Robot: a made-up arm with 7 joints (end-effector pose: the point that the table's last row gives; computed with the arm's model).
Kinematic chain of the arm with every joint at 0, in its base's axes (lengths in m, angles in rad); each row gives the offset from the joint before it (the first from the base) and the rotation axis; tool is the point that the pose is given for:
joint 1: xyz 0 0 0.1 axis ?
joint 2: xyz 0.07 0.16 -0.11 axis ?
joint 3: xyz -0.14 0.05 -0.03 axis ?
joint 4: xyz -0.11 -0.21 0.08 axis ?
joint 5: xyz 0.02 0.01 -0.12 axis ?
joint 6: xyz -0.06 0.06 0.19 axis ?
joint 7: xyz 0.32 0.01 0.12 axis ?
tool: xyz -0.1 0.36 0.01
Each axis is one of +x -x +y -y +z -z.
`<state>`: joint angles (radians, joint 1 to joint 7).
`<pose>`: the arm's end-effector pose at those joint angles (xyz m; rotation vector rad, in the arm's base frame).
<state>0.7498 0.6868 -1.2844 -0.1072 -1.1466 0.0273 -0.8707</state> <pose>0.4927 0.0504 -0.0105 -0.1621 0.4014 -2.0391</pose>
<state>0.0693 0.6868 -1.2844 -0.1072 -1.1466 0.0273 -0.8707</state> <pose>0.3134 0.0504 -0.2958 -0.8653 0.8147 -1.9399</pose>
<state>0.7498 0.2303 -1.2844 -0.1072 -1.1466 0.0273 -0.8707</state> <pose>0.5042 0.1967 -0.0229 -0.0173 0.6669 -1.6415</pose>
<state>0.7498 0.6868 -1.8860 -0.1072 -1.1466 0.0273 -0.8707</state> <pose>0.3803 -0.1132 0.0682 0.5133 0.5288 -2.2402</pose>
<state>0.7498 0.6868 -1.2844 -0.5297 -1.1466 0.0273 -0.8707</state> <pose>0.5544 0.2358 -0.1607 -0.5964 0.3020 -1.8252</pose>
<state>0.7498 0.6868 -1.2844 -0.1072 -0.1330 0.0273 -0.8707</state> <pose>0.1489 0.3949 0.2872 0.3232 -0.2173 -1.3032</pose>
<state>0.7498 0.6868 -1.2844 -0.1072 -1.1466 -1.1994 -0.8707</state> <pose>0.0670 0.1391 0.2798 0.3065 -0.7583 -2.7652</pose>
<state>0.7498 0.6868 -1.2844 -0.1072 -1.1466 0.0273 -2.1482</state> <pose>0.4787 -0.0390 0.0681 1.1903 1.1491 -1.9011</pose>
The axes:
joint 1: -y
joint 2: -x
joint 3: +z
joint 4: -z
joint 5: +x
joint 6: +z
joint 7: -y

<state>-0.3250 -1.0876 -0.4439 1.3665 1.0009 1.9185 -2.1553</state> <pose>-0.1253 0.0256 0.6353 0.8143 1.4506 0.3278</pose>
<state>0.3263 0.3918 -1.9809 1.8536 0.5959 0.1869 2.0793</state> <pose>-0.6221 0.4598 0.0829 1.7055 -0.2007 1.1812</pose>
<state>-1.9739 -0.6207 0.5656 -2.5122 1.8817 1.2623 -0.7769</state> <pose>0.0875 0.2659 -0.2579 -1.6116 0.8806 -0.7932</pose>
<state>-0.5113 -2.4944 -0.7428 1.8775 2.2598 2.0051 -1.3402</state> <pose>0.1361 -0.1944 0.4768 1.0802 1.2407 -1.3052</pose>
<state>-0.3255 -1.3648 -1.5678 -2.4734 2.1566 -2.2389 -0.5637</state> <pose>-0.1481 0.7580 0.0920 -0.5654 -2.6655 -1.0396</pose>
